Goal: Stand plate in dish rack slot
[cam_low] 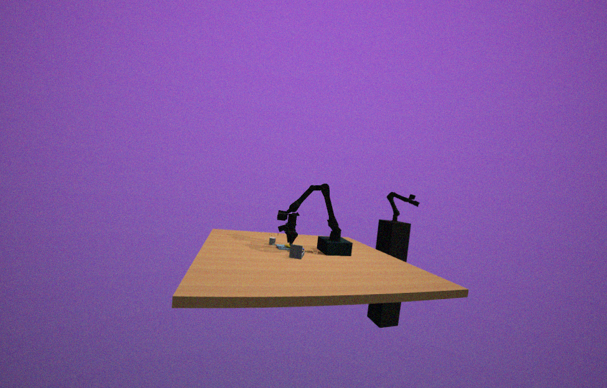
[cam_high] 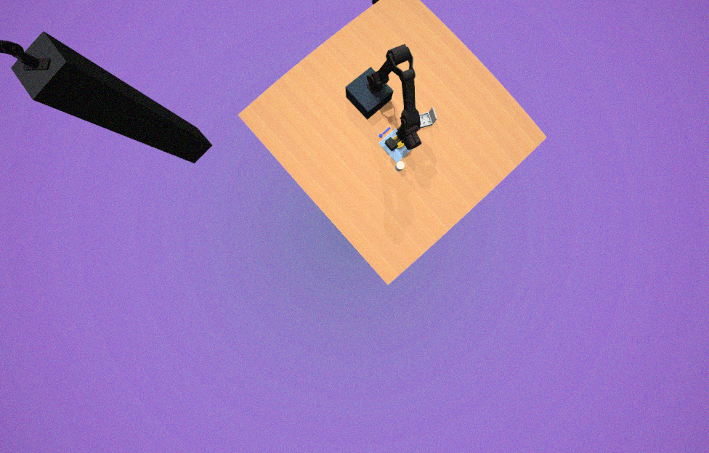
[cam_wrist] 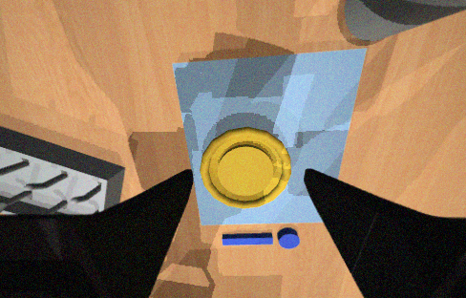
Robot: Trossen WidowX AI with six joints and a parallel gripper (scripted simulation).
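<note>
My gripper tip is now 1 cm above the yellow plate. Also, from my gripper tip: dish rack (1 cm behind, 18 cm to the left, 1 cm below); then light blue mat (2 cm to the right, 3 cm below); then white cup (10 cm ahead, 9 cm to the right).
</note>
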